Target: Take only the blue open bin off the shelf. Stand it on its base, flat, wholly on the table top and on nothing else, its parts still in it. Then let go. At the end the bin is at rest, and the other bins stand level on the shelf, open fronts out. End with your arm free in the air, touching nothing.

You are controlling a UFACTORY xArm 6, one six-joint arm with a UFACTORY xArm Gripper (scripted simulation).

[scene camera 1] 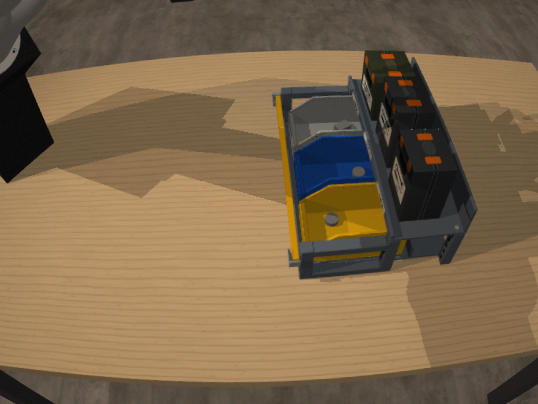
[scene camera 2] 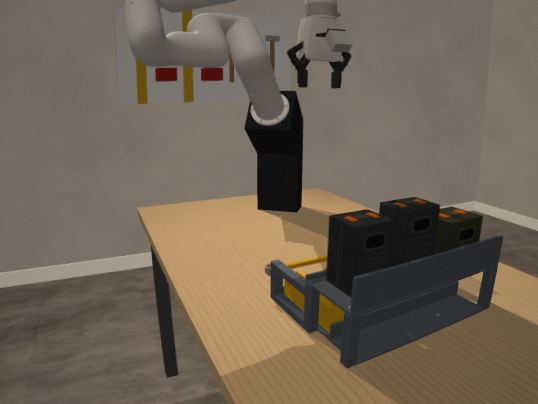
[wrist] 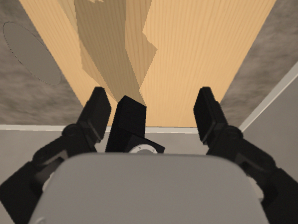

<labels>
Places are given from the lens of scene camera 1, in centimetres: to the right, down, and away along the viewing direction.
blue open bin (scene camera 1: pixel 329 156): 11, -8, 93
yellow bin (scene camera 1: pixel 357 205): 16, 1, 86
grey bin (scene camera 1: pixel 318 113): 10, -18, 99
The marked spots on the yellow bin and the grey bin are 23 cm apart.
</labels>
